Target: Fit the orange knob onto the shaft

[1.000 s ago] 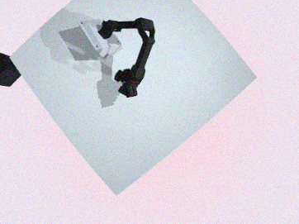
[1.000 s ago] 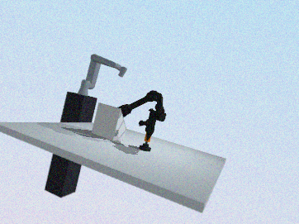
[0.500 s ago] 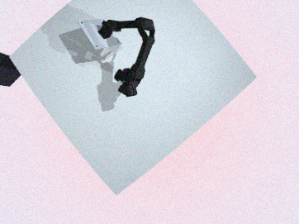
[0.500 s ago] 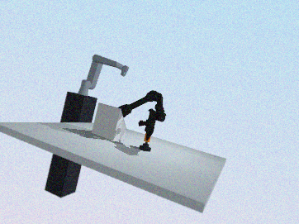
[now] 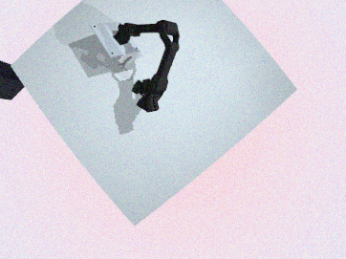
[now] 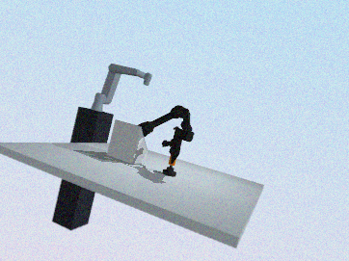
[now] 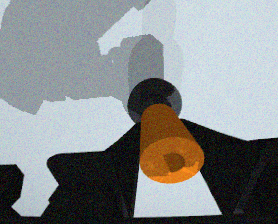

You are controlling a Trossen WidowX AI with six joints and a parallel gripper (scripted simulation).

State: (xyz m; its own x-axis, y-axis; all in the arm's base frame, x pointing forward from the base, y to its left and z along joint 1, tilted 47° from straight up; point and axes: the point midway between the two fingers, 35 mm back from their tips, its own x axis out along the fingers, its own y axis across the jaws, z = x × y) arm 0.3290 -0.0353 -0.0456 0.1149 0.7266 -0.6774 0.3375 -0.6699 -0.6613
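Right now the dark round pedestal is 40 mm below my gripper tip. Also, from my gripper tip: orange knob: 20 mm above.
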